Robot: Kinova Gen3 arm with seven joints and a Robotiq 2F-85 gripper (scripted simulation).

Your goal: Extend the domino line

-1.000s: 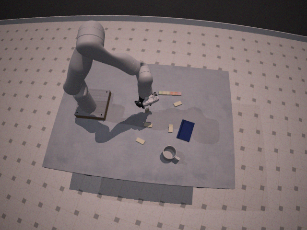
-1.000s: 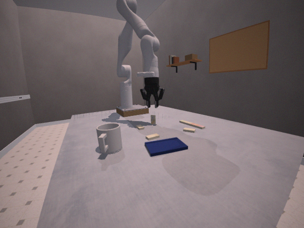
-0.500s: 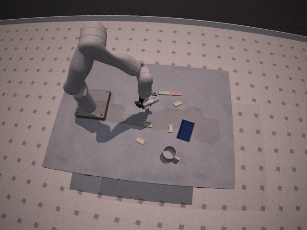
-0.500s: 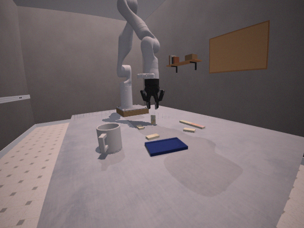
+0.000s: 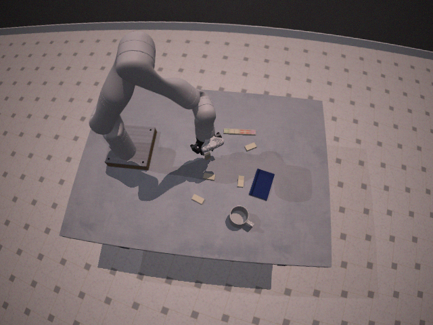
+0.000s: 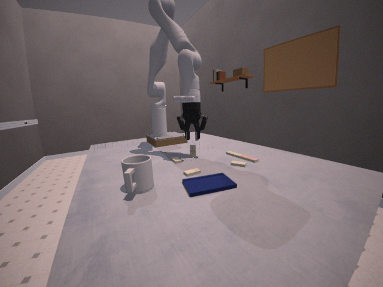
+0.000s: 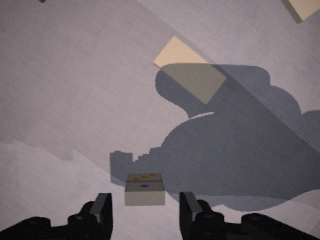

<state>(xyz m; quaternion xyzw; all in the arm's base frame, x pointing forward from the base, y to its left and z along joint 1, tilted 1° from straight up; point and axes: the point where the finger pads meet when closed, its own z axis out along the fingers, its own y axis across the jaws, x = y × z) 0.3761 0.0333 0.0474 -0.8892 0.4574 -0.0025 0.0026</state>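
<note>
The cream domino lies 7 cm below my hand.
</note>
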